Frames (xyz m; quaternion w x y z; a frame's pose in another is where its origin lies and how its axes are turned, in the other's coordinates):
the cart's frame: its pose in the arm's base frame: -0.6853 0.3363 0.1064 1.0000 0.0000 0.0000 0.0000
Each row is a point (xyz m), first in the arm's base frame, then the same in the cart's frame.
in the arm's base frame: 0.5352 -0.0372 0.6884
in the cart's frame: 1.2205 -0.3735 0.5820
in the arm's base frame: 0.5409 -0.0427 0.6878
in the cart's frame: 1.2262 -0.3790 0.5814
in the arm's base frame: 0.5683 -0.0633 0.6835
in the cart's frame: 1.2536 -0.3996 0.5771
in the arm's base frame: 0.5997 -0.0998 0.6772
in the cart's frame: 1.2850 -0.4361 0.5708
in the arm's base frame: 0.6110 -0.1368 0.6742
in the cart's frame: 1.2963 -0.4731 0.5678
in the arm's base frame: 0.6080 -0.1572 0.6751
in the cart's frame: 1.2933 -0.4935 0.5687
